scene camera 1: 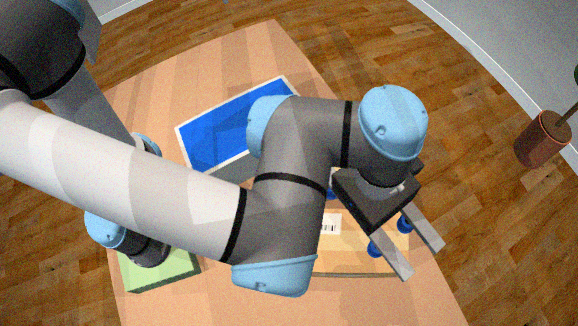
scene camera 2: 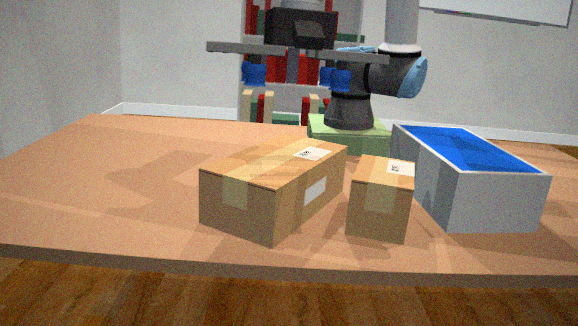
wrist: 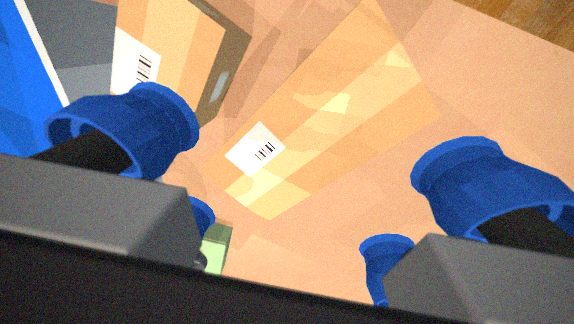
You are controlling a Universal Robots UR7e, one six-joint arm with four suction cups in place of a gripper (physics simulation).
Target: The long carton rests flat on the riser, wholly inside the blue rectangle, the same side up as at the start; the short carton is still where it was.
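Frame: origin at the arm's base, x ahead, y left, z up, level; centimetres.
Seen in the pictures: hand at its tool point: (scene camera 2: 293,85) (wrist: 294,196); arm's base at its link origin: (scene camera 1: 148,241) (scene camera 2: 348,123).
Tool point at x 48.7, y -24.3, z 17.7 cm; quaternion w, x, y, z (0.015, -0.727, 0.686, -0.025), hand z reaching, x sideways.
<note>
Pixels of each thing's middle, then the offset from my tool point to it. Level surfaces: height alone.
- long carton at the middle of its body: (wrist: 301,133) (scene camera 2: 280,181) (scene camera 1: 343,245) dx -4.0, dy -0.7, dz -19.1 cm
- short carton at the middle of its body: (wrist: 186,64) (scene camera 2: 381,196) dx +2.5, dy +17.6, dz -19.1 cm
- grey riser at the middle of its body: (scene camera 2: 456,171) (scene camera 1: 244,134) (wrist: 68,118) dx -10.2, dy +39.8, dz -18.2 cm
- bare blue rectangle at the middle of its body: (scene camera 2: 462,145) (scene camera 1: 240,122) (wrist: 22,131) dx -10.2, dy +39.8, dz -12.2 cm
- table at its surface level: dz -24.2 cm
The long carton (scene camera 1: 365,245) (scene camera 2: 305,177) (wrist: 340,100) lies flat on the table, label side up, at an angle left of the short carton in scene camera 2. The short carton (scene camera 2: 380,200) (wrist: 175,40) stands between it and the riser. The grey riser (scene camera 1: 235,172) (scene camera 2: 500,205) (wrist: 85,30) has a white rim and a bare blue rectangle (scene camera 1: 215,130) (scene camera 2: 470,147) (wrist: 25,115) on top. My suction gripper (scene camera 1: 372,210) (scene camera 2: 295,75) (wrist: 300,200) hangs well above the cartons, its cups touching nothing and holding nothing. The arm hides part of the riser and cartons in scene camera 1.
The table (scene camera 1: 380,305) (scene camera 2: 115,145) carries the cartons and riser. The arm's base stands on a green block (scene camera 1: 150,277) (scene camera 2: 350,142) (wrist: 215,255) behind the cartons in scene camera 2. A plant pot (scene camera 1: 540,140) stands on the floor beyond the table.
</note>
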